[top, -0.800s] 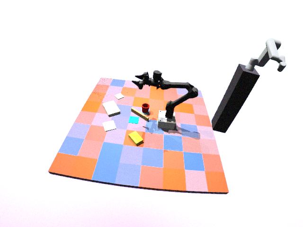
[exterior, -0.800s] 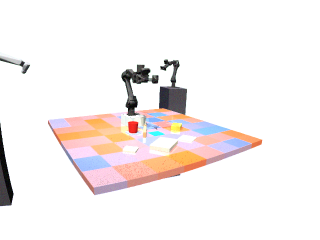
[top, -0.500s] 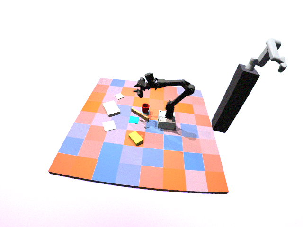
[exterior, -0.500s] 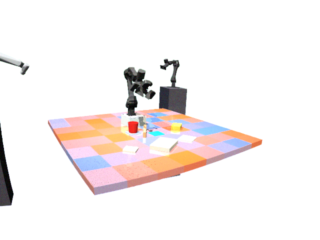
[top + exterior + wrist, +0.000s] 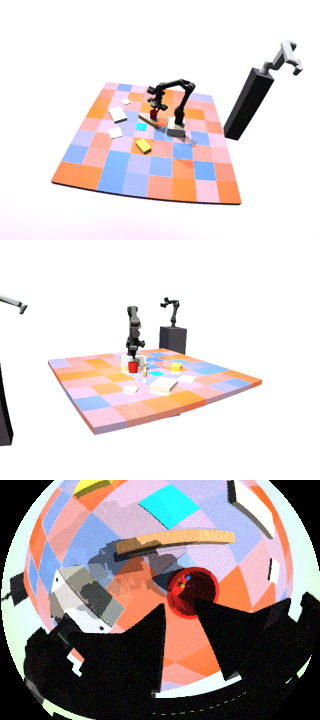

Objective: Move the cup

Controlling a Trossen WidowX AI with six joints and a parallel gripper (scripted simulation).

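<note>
Now: the red cup 6 cm below my gripper tip, 2 cm to the right of it and 2 cm ahead of it. Also, from my gripper tip: yellow block (35 cm to the left, 8 cm below, 1 cm ahead); then wooden bar (9 cm below, 6 cm to the left, 6 cm ahead); then cyan pad (14 cm to the left, 11 cm below, 9 cm ahead).
</note>
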